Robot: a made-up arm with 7 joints.
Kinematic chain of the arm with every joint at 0, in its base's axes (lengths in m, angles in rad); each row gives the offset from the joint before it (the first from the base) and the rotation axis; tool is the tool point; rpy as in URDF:
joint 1: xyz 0 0 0.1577 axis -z
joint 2: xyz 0 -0.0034 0.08 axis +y
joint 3: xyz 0 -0.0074 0.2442 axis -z
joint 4: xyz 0 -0.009 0.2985 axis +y
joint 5: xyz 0 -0.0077 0.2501 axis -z
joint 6: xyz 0 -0.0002 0.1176 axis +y
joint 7: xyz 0 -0.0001 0.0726 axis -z
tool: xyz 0 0 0 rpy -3.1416 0 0
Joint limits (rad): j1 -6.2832..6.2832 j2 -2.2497..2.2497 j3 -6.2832..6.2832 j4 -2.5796..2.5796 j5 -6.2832..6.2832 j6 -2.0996..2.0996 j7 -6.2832..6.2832
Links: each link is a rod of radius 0.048 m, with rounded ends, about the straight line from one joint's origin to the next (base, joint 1, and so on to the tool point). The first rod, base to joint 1, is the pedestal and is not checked.
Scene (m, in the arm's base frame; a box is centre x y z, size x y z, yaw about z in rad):
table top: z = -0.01
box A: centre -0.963 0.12 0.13 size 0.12 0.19 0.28 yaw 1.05
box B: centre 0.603 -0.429 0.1 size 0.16 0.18 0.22 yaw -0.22
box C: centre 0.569 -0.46 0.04 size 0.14 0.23 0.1 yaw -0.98
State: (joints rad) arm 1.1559 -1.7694 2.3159 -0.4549 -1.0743 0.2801 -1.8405
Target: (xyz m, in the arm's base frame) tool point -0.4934 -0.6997 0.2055
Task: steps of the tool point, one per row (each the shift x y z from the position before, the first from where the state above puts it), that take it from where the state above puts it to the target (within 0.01 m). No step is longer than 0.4 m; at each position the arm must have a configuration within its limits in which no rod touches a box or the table.
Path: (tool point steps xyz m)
1: -0.2809 -0.1181 0.0919
2: -0.2311 -0.2282 0.1156
3: -0.1208 -0.3102 0.1396
4: -0.0435 -0.2966 -0.0580
5: 0.0653 -0.2861 -0.0776
6: 0.1609 -0.2318 -0.0893
7: 0.2251 -0.1444 -0.0914

